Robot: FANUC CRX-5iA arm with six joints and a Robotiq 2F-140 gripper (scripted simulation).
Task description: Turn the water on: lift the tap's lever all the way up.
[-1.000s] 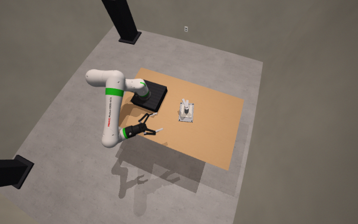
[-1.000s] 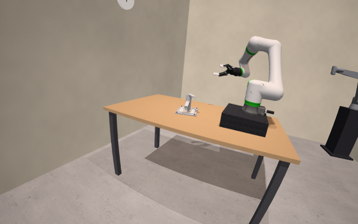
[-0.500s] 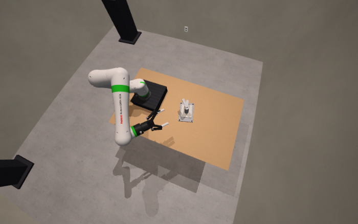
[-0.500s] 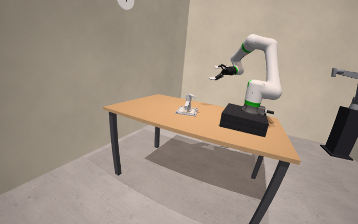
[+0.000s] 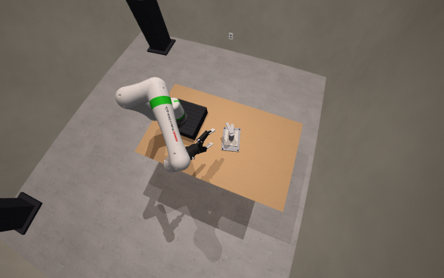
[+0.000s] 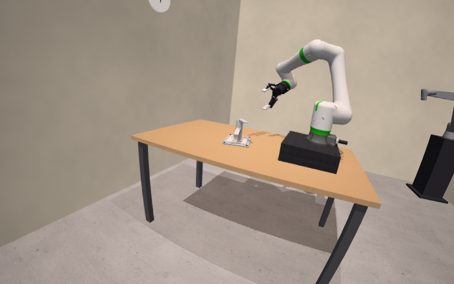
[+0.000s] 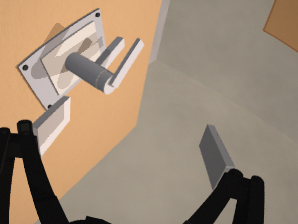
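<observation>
My gripper is now 90 mm short of the tap lever, 180 mm to the right of it and 150 mm above it.
</observation>
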